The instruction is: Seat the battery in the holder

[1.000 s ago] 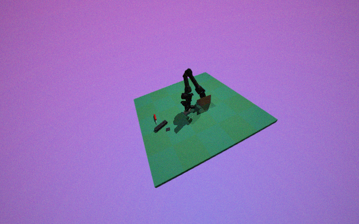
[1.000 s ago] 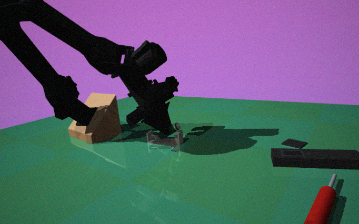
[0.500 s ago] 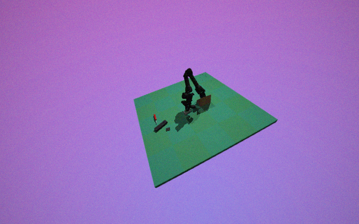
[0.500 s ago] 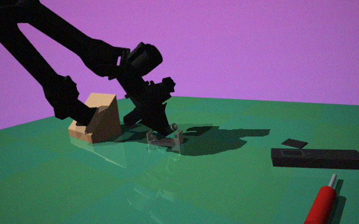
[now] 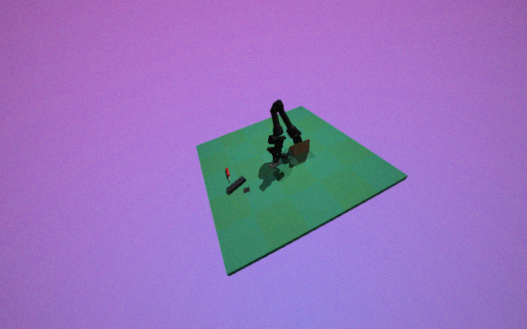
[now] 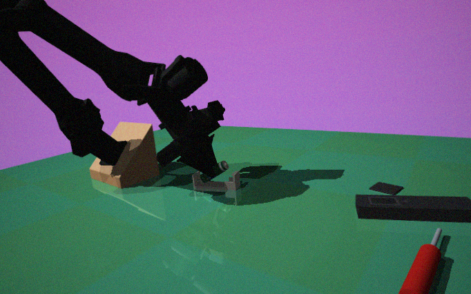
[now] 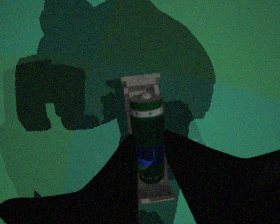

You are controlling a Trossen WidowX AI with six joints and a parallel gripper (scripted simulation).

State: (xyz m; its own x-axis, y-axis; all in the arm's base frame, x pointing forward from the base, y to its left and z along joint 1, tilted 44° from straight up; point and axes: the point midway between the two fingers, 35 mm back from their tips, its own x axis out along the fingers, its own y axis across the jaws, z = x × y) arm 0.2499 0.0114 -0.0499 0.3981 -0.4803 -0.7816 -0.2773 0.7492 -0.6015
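My gripper tip is now 10 mm below the battery. The rest, counted from my gripper tip: red-handled screwdriver 380 mm ahead, 100 mm to the right, 20 mm below; long black bar 350 mm ahead, 20 mm to the left, 10 mm below; black tile 300 mm ahead, 110 mm to the left, 30 mm below.
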